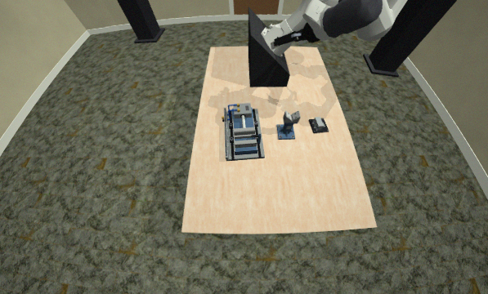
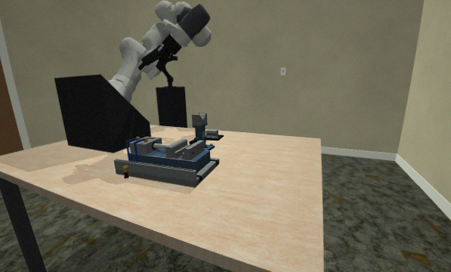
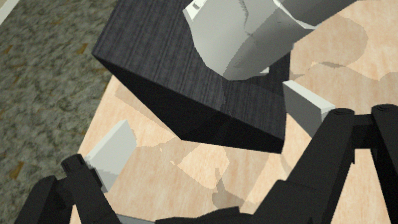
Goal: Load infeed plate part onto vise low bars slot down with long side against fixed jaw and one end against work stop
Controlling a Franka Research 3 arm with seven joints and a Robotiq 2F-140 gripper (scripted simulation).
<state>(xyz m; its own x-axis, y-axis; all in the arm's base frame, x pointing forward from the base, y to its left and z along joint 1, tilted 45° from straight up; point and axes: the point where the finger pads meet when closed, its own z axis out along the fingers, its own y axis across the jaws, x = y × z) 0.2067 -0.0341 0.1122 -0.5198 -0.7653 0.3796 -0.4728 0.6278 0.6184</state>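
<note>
Right now the grey part is 22 cm ahead of my hand, 22 cm to the left of it and 30 cm below it. From my hand the other things lie so: cylinder rod 28 cm ahead, 17 cm to the right, 25 cm below; work stop 36 cm ahead, 11 cm to the right, 24 cm below; moving jaw 34 cm ahead, 17 cm to the right, 25 cm below.
</note>
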